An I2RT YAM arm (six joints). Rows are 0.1 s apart.
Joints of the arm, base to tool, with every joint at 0 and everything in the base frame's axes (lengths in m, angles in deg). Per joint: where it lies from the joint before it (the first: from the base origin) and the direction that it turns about. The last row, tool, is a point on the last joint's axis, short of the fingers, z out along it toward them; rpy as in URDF.
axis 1: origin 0 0 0.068 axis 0 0 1
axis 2: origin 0.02 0.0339 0.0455 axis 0 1 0
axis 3: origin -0.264 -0.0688 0 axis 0 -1 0
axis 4: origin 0.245 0.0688 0.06 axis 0 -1 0
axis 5: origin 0.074 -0.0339 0.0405 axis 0 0 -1
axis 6: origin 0.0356 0 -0.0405 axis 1 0 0
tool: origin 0 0 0 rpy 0 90 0
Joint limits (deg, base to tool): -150..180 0..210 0..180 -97..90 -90..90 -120..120
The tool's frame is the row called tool.
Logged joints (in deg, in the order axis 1, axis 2, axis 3, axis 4, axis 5, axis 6), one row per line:
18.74 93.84 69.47 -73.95 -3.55 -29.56
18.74 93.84 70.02 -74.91 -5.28 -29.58
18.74 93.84 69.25 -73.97 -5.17 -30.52
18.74 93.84 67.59 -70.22 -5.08 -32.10
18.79 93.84 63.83 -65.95 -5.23 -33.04
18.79 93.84 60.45 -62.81 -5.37 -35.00
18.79 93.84 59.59 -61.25 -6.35 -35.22
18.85 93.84 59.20 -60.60 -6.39 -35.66
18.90 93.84 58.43 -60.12 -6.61 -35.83
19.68 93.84 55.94 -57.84 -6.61 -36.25
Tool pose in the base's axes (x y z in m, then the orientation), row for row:
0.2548 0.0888 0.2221 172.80 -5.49 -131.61
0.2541 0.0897 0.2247 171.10 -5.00 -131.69
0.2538 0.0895 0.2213 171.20 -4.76 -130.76
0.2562 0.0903 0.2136 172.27 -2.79 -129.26
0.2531 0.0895 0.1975 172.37 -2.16 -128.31
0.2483 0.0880 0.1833 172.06 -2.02 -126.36
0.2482 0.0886 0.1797 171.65 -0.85 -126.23
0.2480 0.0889 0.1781 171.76 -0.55 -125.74
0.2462 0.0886 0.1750 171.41 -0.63 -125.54
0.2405 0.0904 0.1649 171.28 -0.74 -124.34
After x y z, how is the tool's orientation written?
As angles about the fixed x, y, z axes (roll, pitch, yaw), in degrees.
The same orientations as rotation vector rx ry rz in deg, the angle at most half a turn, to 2 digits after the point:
69.99 -157.04 -6.49
69.67 -156.78 -9.12
71.06 -156.39 -9.04
74.27 -157.30 -8.80
75.87 -157.14 -9.04
78.48 -155.71 -9.41
79.11 -156.25 -10.82
79.94 -156.15 -10.86
80.08 -155.77 -11.26
81.58 -154.73 -11.27

